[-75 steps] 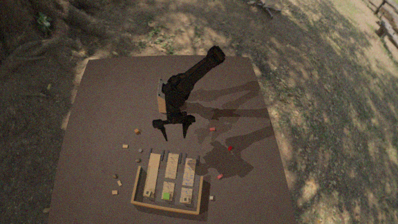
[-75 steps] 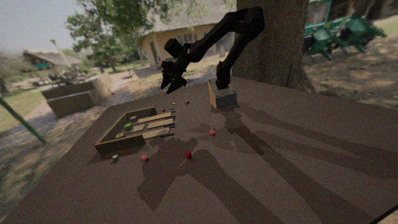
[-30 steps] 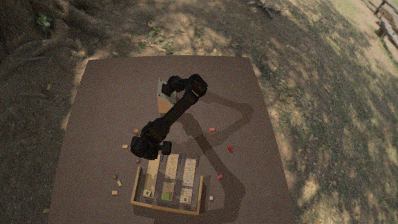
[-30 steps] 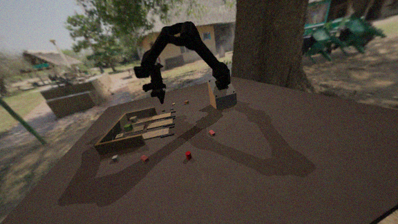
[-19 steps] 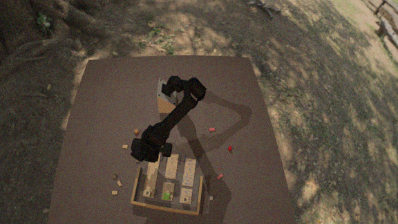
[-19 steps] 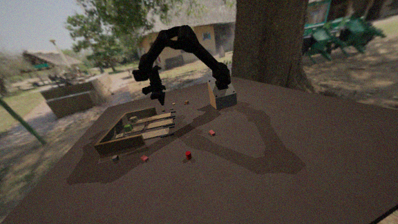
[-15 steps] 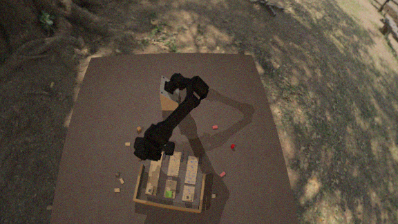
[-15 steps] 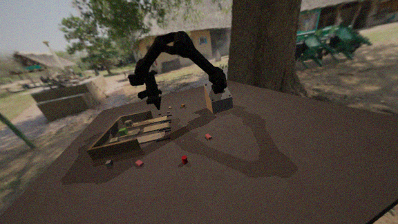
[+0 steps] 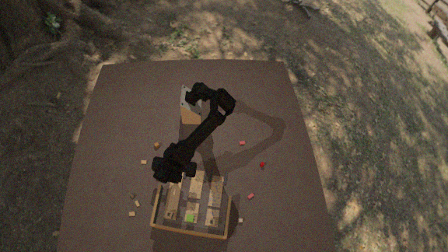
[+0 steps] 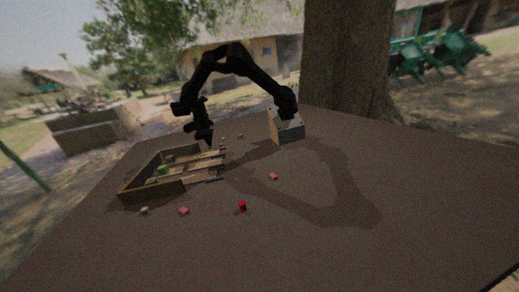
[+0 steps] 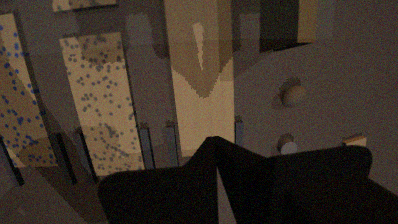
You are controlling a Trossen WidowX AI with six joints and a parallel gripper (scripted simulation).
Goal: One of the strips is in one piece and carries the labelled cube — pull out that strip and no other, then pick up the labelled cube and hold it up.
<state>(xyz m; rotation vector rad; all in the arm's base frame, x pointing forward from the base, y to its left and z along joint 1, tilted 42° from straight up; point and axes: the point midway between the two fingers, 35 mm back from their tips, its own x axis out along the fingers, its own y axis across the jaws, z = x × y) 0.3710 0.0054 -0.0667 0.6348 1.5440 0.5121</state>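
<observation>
My gripper tip is 9 cm short of the strip, 4 cm above it and 1 cm to the left of it. Round my gripper tip: grey peg 8 cm to the right, 5 cm behind, 4 cm below.
</observation>
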